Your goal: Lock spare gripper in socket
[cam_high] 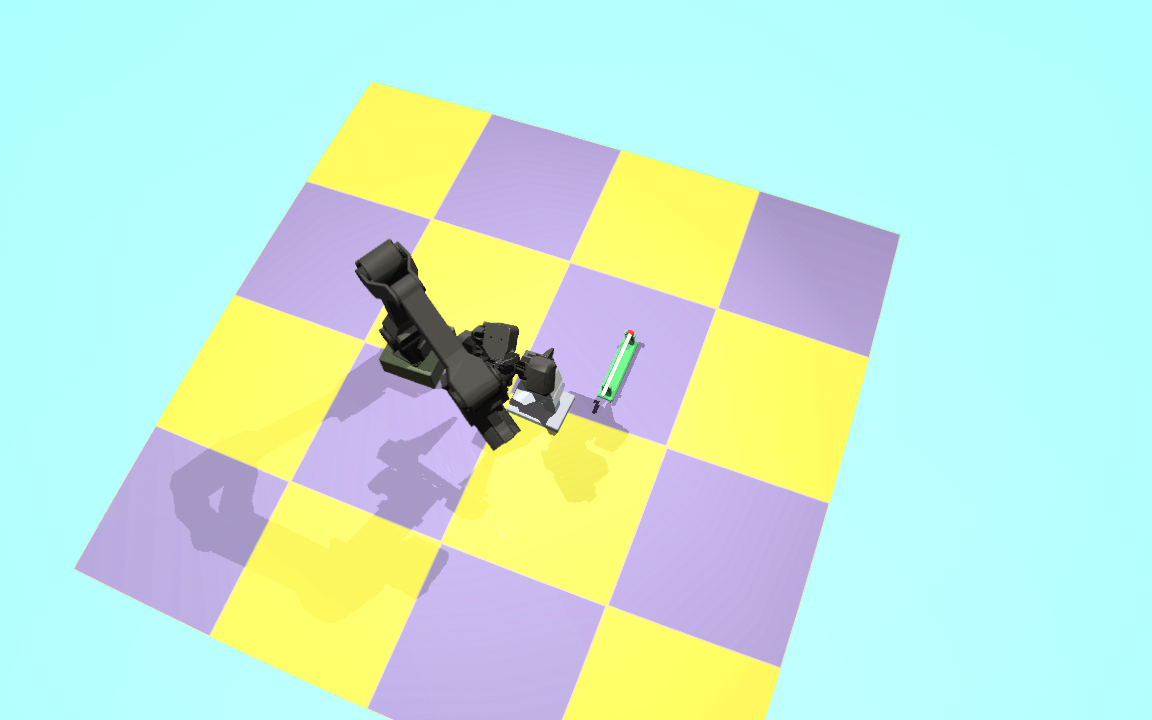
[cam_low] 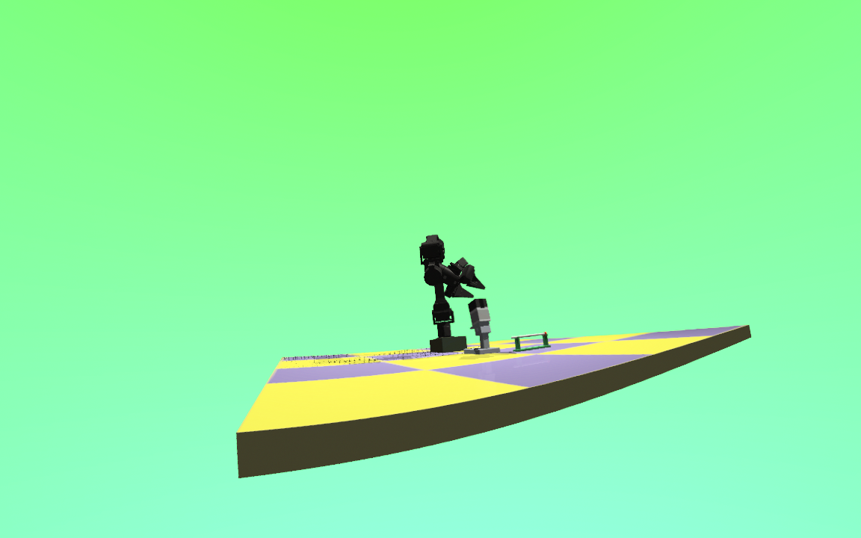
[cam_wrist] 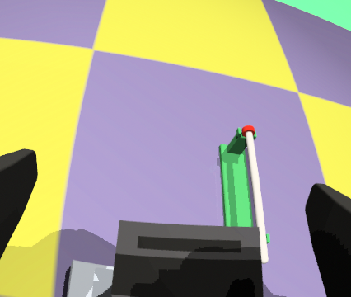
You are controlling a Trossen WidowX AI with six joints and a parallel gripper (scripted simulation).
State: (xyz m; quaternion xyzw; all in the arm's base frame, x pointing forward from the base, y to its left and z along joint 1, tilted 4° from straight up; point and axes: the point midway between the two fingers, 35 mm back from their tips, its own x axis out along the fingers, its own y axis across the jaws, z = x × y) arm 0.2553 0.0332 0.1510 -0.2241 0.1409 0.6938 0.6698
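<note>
The green cradle lies 19 cm below my gripper tip, 12 cm to the left of it and 11 cm ahead of it. Round my gripper tip: spare gripper: 8 cm below, 3 cm ahead, 2 cm to the right; then socket: 16 cm below, 3 cm ahead, 2 cm to the right.
</note>
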